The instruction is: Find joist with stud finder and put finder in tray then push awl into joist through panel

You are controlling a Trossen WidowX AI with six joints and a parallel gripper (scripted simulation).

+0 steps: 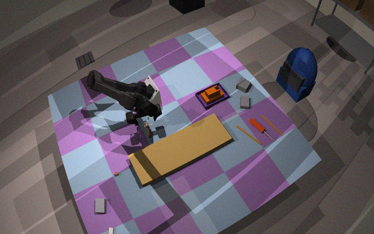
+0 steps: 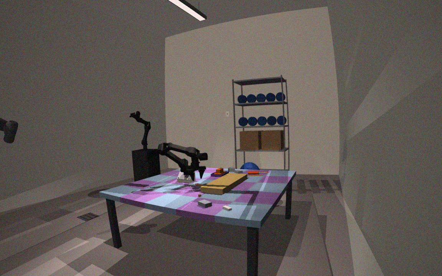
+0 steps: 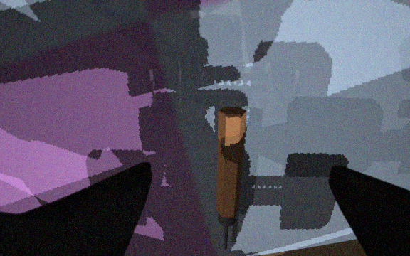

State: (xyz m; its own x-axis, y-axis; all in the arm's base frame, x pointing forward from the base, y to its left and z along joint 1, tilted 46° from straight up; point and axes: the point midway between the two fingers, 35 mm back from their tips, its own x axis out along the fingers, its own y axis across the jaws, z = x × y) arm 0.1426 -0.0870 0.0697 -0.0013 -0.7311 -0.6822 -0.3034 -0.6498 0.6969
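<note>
The awl is 50 mm ahead of my gripper tip, 20 mm to the right of it and 40 mm below it. Round my gripper tip: purple tray: 40 mm ahead, 420 mm to the left, 30 mm below; then small orange cube: 150 mm ahead, 280 mm to the right, 40 mm below; then orange stud finder: 40 mm ahead, 430 mm to the left.
</note>
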